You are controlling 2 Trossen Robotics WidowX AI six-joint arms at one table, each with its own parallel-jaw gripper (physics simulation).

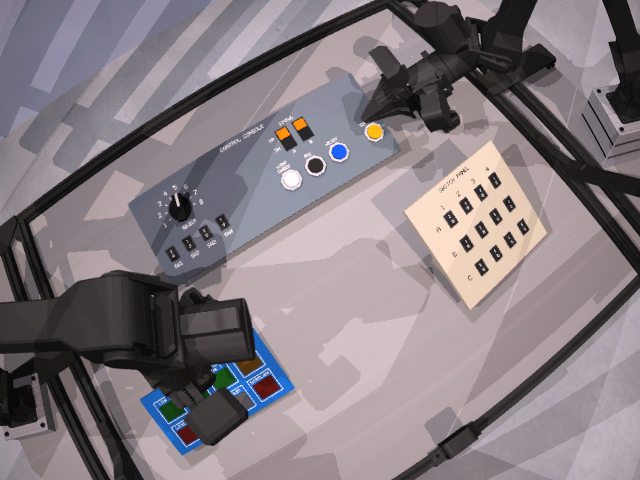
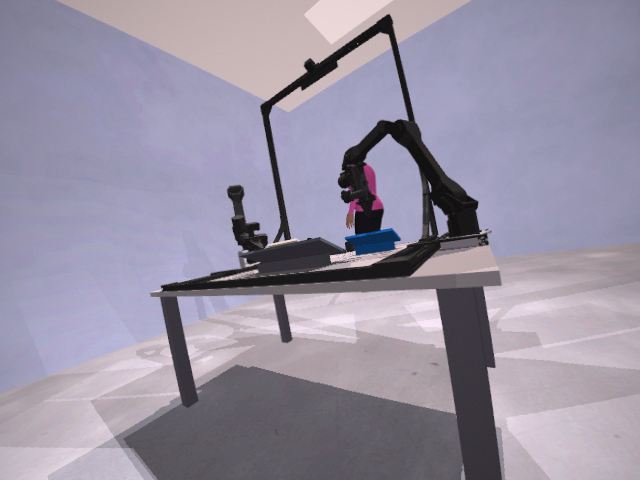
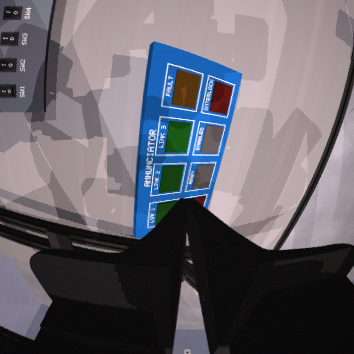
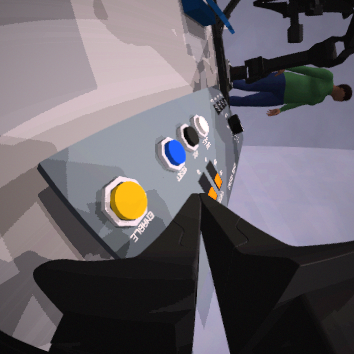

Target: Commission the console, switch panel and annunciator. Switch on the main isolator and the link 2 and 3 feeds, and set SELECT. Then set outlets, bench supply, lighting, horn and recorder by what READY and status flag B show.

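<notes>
The grey console has its SELECT knob pointing near 5. Status flags A and B show orange at their UP ends. My right gripper is shut and empty, above the console's end near the yellow ENABLE button. My left gripper is shut and empty, over the blue annunciator. READY and ENABLED look grey, FAULT dull amber. The beige switch panel bears three switch rows; their positions are too small to tell.
The blue RESET, black and white buttons stand in a line on the console. SW1 to SW4 sit below the knob. The left arm hides part of the annunciator. A black frame edges the table.
</notes>
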